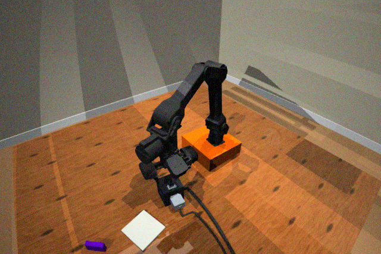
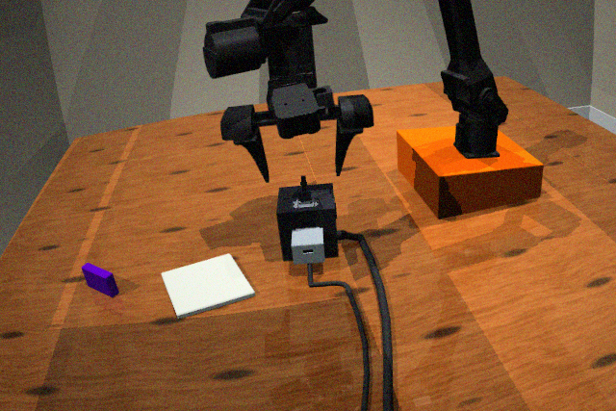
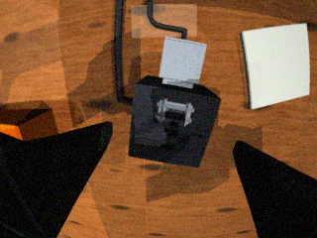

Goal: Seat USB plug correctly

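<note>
My gripper tip is now 20 mm above the dark USB plug. From my gripper tip the other things lie so: silver-framed socket: 10 mm to the left, 40 mm below; white pad: 150 mm ahead, 60 mm to the left, 110 mm below; purple block: 300 mm ahead, 50 mm to the left, 90 mm below.
</note>
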